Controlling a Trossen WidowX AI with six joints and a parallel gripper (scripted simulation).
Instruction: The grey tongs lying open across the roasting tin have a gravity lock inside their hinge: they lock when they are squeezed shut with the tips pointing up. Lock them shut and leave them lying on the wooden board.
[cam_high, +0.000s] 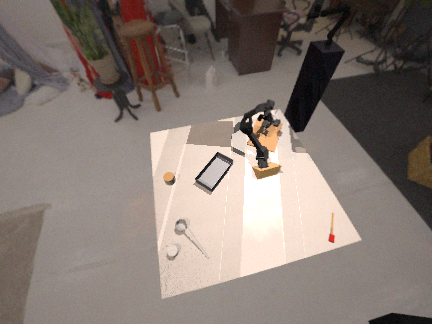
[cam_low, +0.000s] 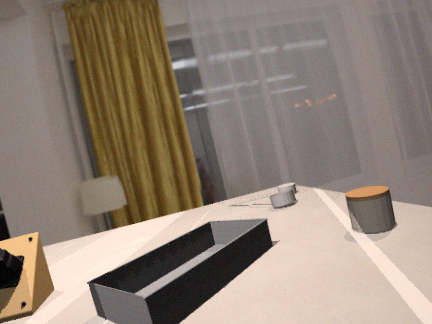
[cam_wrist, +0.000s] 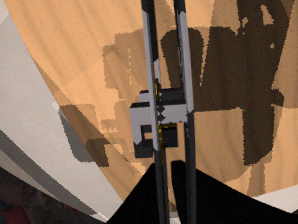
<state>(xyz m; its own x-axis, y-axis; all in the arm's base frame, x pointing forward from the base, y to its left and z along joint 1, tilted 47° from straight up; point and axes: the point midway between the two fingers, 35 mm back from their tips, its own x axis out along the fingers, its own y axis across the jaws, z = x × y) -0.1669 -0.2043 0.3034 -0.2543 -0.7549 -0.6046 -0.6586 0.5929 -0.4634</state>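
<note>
Right now my gripper tip is 110 mm above the wooden board, 10 mm to the left of it and 10 mm short of it. Round my gripper tip: roasting tin 540 mm ahead, 290 mm to the left, 90 mm below; lid 890 mm ahead, 290 mm to the left, 80 mm below; red-handled tool 900 mm to the left, 140 mm behind, 110 mm below.
</note>
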